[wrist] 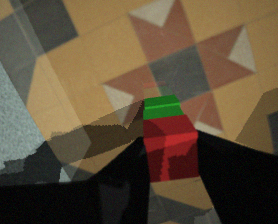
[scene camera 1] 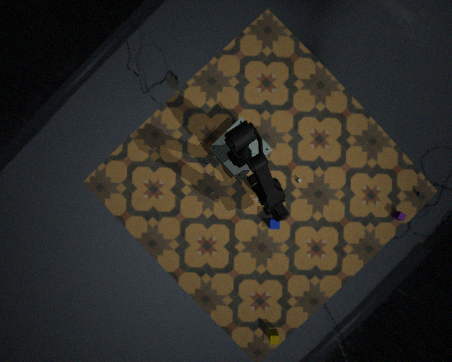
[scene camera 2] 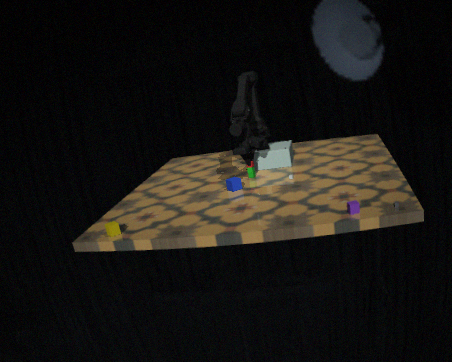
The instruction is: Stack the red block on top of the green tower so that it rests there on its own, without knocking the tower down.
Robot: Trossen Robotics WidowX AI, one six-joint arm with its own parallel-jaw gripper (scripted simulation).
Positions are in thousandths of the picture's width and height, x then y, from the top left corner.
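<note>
Red block (wrist: 617, 636), held by my gripper (wrist: 606, 632).
</note>
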